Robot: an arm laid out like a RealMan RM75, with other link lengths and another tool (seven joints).
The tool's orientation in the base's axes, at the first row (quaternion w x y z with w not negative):
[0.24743, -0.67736, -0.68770, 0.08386]
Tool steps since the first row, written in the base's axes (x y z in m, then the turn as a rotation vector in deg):
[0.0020, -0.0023, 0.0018, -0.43, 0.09, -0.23]
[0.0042, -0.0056, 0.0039, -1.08, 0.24, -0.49]
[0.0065, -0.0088, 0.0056, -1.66, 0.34, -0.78]
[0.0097, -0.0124, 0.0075, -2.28, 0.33, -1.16]
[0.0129, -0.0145, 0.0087, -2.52, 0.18, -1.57]
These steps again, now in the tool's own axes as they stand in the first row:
[-0.0017, 0.0008, -0.0030, 0.02, -0.27, 0.41]
[-0.0044, 0.0016, -0.0065, 0.08, -0.72, 0.97]
[-0.0070, 0.0027, -0.0097, 0.09, -1.10, 1.50]
[-0.0100, 0.0044, -0.0136, -0.03, -1.48, 2.11]
[-0.0116, 0.0066, -0.0166, -0.28, -1.52, 2.54]

